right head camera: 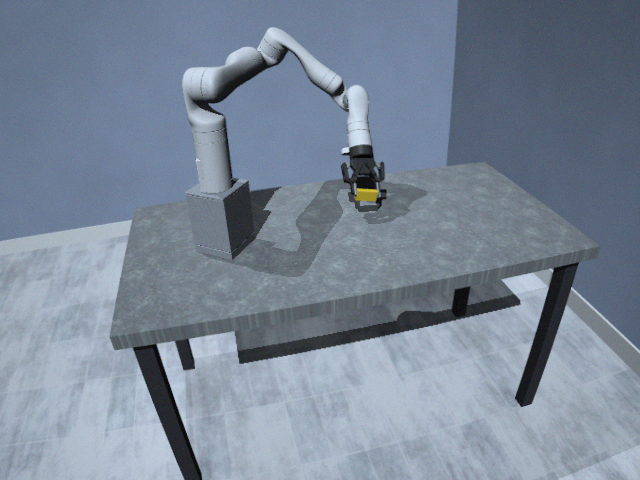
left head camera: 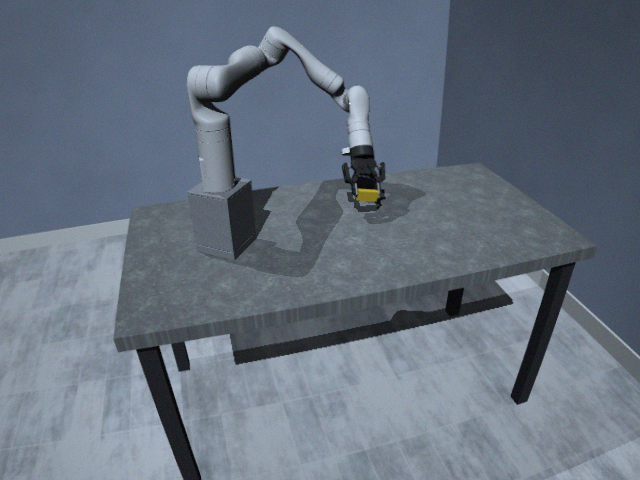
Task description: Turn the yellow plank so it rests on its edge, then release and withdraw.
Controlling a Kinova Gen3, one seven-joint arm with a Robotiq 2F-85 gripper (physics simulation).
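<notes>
The yellow plank (left head camera: 367, 194) (right head camera: 366, 194) is between the fingertips of my gripper (left head camera: 368, 196) (right head camera: 367, 196), near the back of the table, right of its middle. Its broad yellow face shows toward the cameras, with its long side running left to right. My gripper is shut on the plank and points down and a little toward the front. A patch of shadow lies just below the plank, and it looks held slightly above the table top; the exact gap is hard to tell.
The grey table (left head camera: 439, 248) (right head camera: 439, 248) carries the arm's box-shaped base (left head camera: 211, 227) (right head camera: 209, 227) at its left. The arm arches from the base over to the gripper, and its shadow lies across the table. Blue walls stand behind and at the right.
</notes>
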